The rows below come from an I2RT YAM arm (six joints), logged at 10 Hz.
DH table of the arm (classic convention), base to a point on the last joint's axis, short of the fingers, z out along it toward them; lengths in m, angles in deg. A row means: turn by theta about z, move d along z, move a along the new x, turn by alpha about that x. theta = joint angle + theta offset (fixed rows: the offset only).
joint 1: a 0.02, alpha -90, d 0.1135, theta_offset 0
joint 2: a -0.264, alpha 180, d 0, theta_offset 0
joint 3: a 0.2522, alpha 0, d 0, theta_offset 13.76
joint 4: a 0.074, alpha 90, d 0, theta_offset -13.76
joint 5: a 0, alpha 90, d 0, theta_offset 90
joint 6: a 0, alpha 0, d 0.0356, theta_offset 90
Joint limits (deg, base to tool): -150..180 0..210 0..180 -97..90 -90..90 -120..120
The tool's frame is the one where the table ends.
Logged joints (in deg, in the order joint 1, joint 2, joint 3, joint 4, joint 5, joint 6), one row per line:
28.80, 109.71, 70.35, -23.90, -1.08, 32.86
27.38, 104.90, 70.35, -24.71, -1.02, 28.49
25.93, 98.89, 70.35, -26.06, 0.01, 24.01
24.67, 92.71, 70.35, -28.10, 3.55, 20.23
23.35, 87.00, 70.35, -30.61, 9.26, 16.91
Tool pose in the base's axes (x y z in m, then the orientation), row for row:
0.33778, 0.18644, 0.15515, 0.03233, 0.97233, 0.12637, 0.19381
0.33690, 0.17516, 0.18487, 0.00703, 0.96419, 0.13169, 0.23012
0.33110, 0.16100, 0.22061, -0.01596, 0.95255, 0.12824, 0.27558
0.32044, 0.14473, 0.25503, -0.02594, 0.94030, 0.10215, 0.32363
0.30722, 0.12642, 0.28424, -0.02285, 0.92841, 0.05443, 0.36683
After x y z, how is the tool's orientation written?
As a quaternion, x y z w.
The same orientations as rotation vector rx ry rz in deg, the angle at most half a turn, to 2 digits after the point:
5.20, 156.25, 20.31
1.11, 151.98, 20.76
-2.46, 146.66, 19.74
-3.90, 141.35, 15.36
-3.36, 136.68, 8.01

